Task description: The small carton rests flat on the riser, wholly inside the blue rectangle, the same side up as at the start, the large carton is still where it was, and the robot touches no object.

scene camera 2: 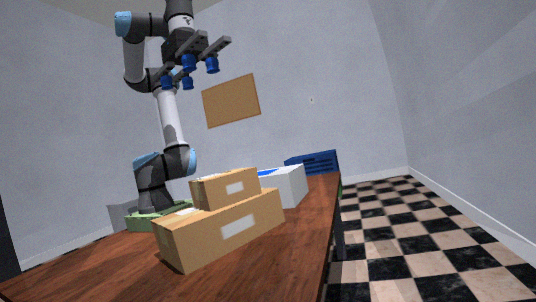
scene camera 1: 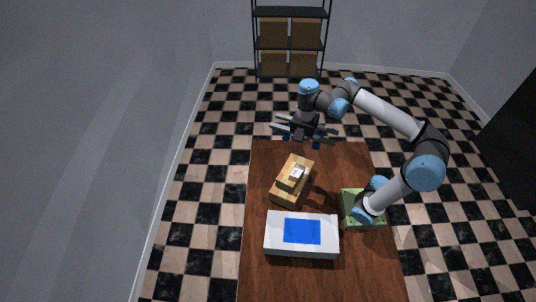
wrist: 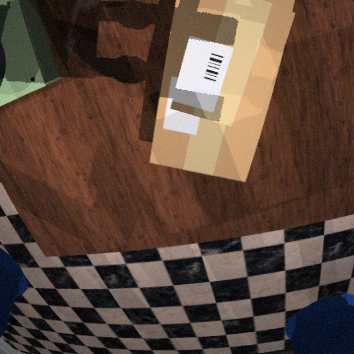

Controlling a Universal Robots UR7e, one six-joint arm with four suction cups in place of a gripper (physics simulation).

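Where they show: hand, tool point: [scene camera 2: 189, 79] [wrist: 163, 242]; arm's base, link origin: [scene camera 2: 157, 208].
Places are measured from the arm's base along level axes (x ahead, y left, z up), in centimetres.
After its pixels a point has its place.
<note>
The small carton [scene camera 1: 286, 178] {x 47.8, y 0.2, z 11.2 cm} [scene camera 2: 215, 196] {x 49.4, y -10.9, z 7.0 cm} [wrist: 245, 75] {x 47.8, y -5.8, z 11.2 cm} lies flat on top of the large carton [scene camera 1: 285, 197] {x 46.5, y 7.7, z 3.9 cm} [scene camera 2: 200, 245] {x 50.2, y -19.2, z -1.4 cm} [wrist: 200, 160] {x 42.0, y -20.3, z 3.9 cm}, with a white barcode label facing up. The large carton rests on the table. The white riser [scene camera 1: 274, 231] {x 47.9, y 28.6, z 6.0 cm} [scene camera 2: 296, 185] {x 53.1, y 23.8, z 0.2 cm} stands beside the cartons, and its blue rectangle [scene camera 1: 302, 231] {x 34.5, y 25.6, z 6.0 cm} [scene camera 2: 268, 172] {x 41.8, y 25.1, z 6.0 cm} is bare. My suction gripper [scene camera 1: 302, 136] {x 42.5, y -5.7, z 38.3 cm} [scene camera 2: 189, 73] {x 42.5, y -5.7, z 38.3 cm} is open, with its four blue cups holding nothing. It hangs high above the table's end, apart from both cartons. Two of its cups show at the lower corners of the wrist view.
The arm's green base plate [scene camera 1: 345, 210] {x 12.4, y 6.6, z -0.2 cm} [scene camera 2: 140, 223] {x 2.7, y -9.9, z -2.7 cm} [wrist: 30, 90] {x 12.2, y -7.7, z -0.1 cm} stands on the wooden table [scene camera 1: 260, 280] {x 49.6, y 51.0, z -6.0 cm} [scene camera 2: 310, 225] {x 65.1, y 3.2, z -6.0 cm} [wrist: 115, 200] {x 22.8, y -34.8, z -6.0 cm}, to one side of the riser and cartons. A blue crate [scene camera 2: 320, 162] is beyond the riser. A shelf rack [scene camera 1: 290, 44] with boxes stands at the far wall.
</note>
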